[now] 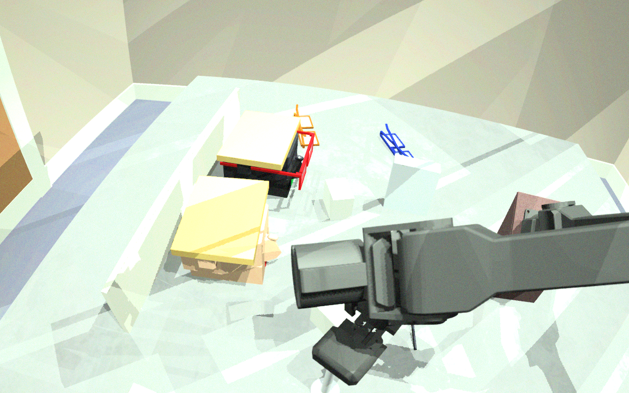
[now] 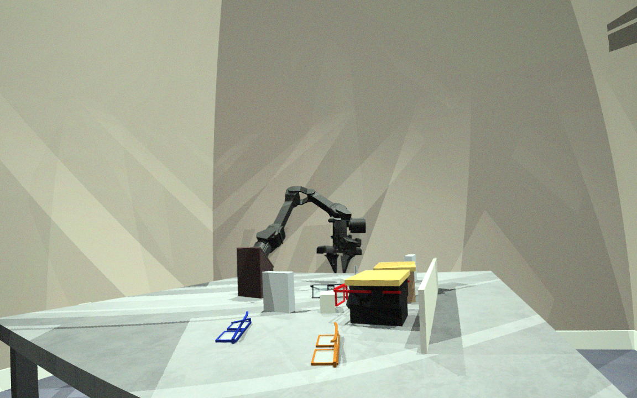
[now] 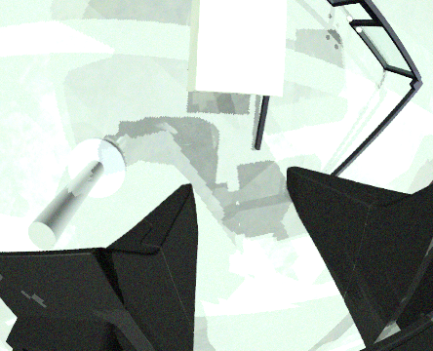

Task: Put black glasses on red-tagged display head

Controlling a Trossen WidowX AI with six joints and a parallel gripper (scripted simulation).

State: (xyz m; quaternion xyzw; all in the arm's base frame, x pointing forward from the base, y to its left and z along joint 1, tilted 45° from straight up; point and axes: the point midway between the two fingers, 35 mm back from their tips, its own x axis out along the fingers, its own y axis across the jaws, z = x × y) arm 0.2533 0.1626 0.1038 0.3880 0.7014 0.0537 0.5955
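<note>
Now: the white peg 7 cm to the left of my gripper tip, 4 cm below it and 4 cm ahead of it. The rest, counted from my gripper tip: white wall panel 36 cm ahead, 24 cm to the right, 1 cm below; then tan display head 22 cm ahead, 13 cm to the right, 1 cm below; then black display head 35 cm to the right, 23 cm ahead, 1 cm below.
</note>
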